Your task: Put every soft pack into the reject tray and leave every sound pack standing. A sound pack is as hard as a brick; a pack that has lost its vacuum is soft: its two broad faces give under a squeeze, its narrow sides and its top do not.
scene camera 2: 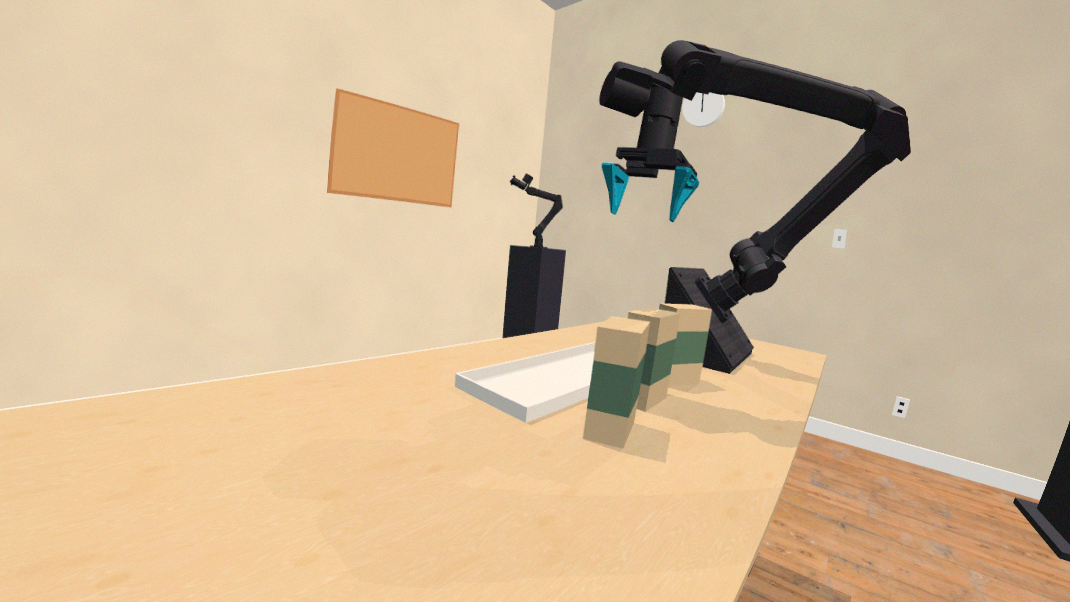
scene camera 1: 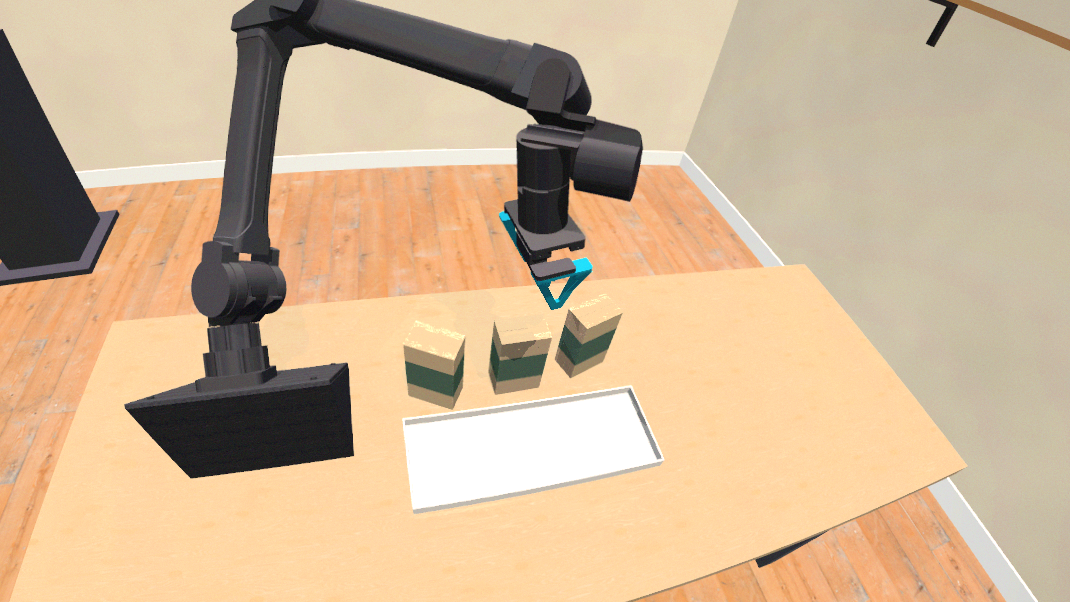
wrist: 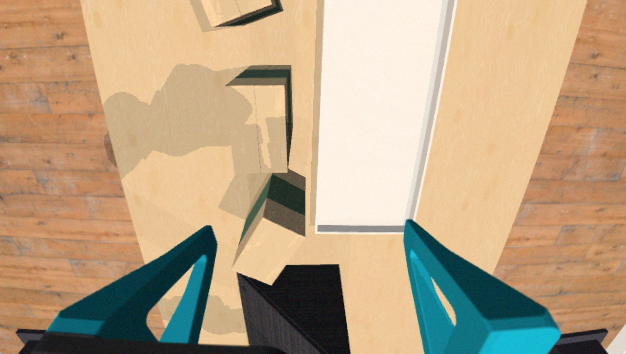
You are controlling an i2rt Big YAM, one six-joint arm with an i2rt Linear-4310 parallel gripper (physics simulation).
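Frame: origin at the arm's base, x ahead, y left, z up, level; centimetres.
Seen in the pictures: gripper, between the fingertips: (scene camera 2: 641, 217) (scene camera 1: 541, 283) (wrist: 307, 232); arm's base, origin of its link: (scene camera 2: 711, 300) (scene camera 1: 240, 383).
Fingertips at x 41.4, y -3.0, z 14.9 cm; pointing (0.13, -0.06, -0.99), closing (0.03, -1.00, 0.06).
Observation:
Offsets run from my fingertips to a thing's top centre. Level surfaces: height alone.
Three tan packs with green bands stand upright in a row: the left pack {dy +4.9, dx -13.2, dz -14.0 cm} (scene camera 1: 433, 378) (scene camera 2: 692, 346) (wrist: 270, 252) nearest the arm's base, the middle pack {dy +4.3, dx +0.6, dz -14.0 cm} (scene camera 1: 517, 366) (scene camera 2: 659, 361) (wrist: 272, 127), and the right pack {dy +5.7, dx +14.0, dz -14.0 cm} (scene camera 1: 587, 345) (scene camera 2: 615, 387) (wrist: 239, 9), which is partly cut off in the wrist view. Nothing visible tells soft from sound. The white reject tray {dy -9.2, dx -0.1, dz -25.9 cm} (scene camera 1: 523, 449) (scene camera 2: 535, 379) (wrist: 372, 115) lies alongside the row and is empty. My gripper (scene camera 1: 541, 283) (scene camera 2: 642, 217) (wrist: 307, 232) is open and empty, high above the packs. One fingertip is hidden in scene camera 1.
The arm's black base block (scene camera 1: 261, 426) (scene camera 2: 692, 306) (wrist: 317, 295) stands on the wooden table {dz -28.1 cm} (scene camera 1: 748, 389) (scene camera 2: 299, 479) (wrist: 500, 125), beyond the left pack. The left and middle packs stand close together. The table's back edge runs behind the row.

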